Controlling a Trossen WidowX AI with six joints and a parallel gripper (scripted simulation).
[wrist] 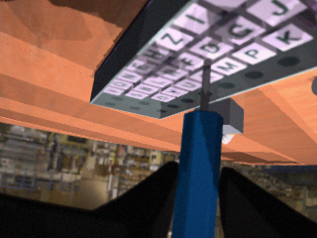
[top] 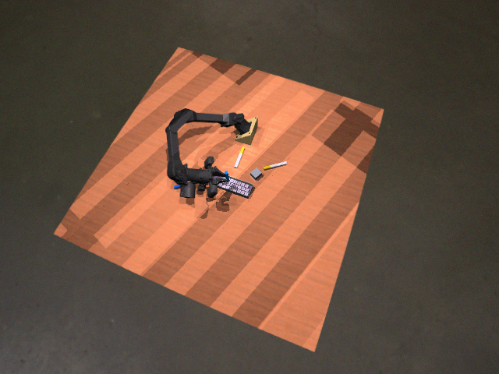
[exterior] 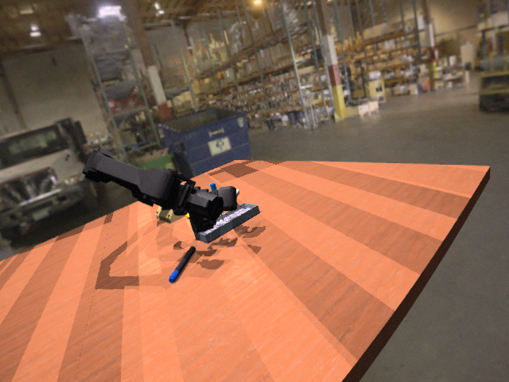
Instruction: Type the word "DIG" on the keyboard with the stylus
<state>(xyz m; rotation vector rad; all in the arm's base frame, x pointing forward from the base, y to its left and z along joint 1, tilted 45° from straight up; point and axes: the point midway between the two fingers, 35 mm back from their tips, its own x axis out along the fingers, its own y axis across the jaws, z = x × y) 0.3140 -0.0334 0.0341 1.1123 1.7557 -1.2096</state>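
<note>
The D key lies 6 cm below my gripper tip. Also, from my gripper tip: grey cube: 8 cm behind, 12 cm to the left, 6 cm below; blue stylus: 1 cm below; black pen: 5 cm ahead, 22 cm to the right, 7 cm below.
</note>
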